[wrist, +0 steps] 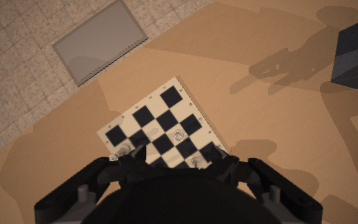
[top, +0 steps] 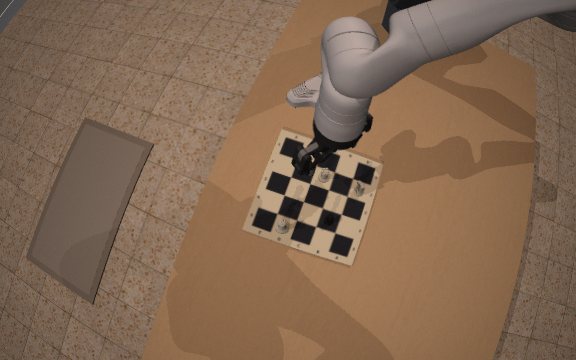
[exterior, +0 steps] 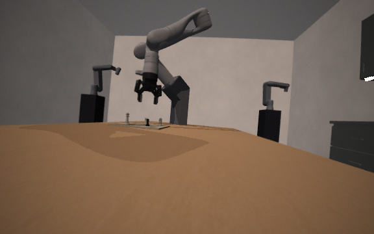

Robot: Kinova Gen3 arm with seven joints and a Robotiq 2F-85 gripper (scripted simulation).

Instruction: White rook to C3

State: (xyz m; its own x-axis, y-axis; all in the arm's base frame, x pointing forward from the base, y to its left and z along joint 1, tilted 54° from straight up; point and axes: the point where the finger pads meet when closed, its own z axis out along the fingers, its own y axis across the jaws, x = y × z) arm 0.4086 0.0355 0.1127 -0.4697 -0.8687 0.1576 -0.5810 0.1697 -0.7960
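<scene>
The chessboard is 40 mm ahead of my hand and 120 mm below it. Round my hand: black piece 80 mm ahead, 30 mm to the left, 100 mm below.
</scene>
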